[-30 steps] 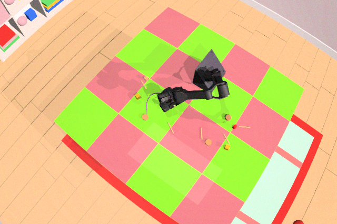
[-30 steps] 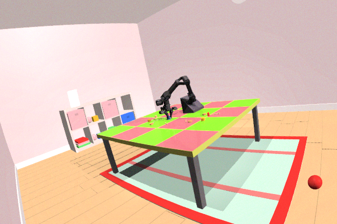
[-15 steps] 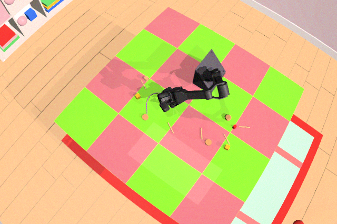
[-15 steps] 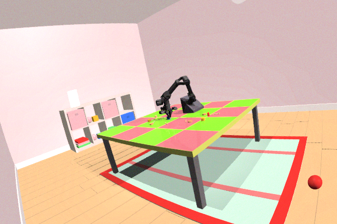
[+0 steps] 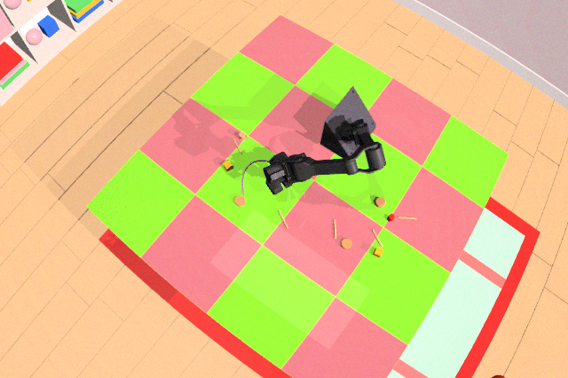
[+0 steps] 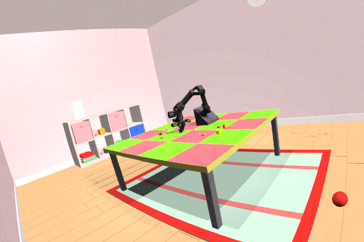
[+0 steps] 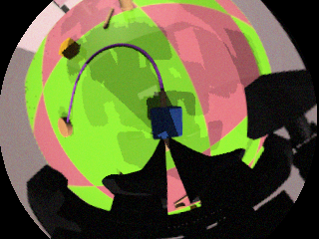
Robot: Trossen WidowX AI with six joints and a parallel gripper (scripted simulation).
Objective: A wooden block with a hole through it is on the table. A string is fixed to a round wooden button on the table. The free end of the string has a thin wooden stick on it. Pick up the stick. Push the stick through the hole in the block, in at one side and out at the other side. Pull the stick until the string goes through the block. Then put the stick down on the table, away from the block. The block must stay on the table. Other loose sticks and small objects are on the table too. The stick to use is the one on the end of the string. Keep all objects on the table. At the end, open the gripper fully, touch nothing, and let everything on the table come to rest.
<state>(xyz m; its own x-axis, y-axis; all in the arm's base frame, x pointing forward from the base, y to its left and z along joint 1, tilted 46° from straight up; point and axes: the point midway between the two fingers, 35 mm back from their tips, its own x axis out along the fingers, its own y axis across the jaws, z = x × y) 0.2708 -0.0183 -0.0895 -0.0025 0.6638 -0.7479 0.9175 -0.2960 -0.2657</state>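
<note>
The blue block lies 30 mm to the right of my gripper tip, 10 mm behind it and 10 mm above it. Round my gripper tip: round wooden button 160 mm ahead, 110 mm to the right; red bead 400 mm to the left, 100 mm behind, 10 mm above; wooden block 270 mm to the right, 60 mm behind, 10 mm above.
</note>
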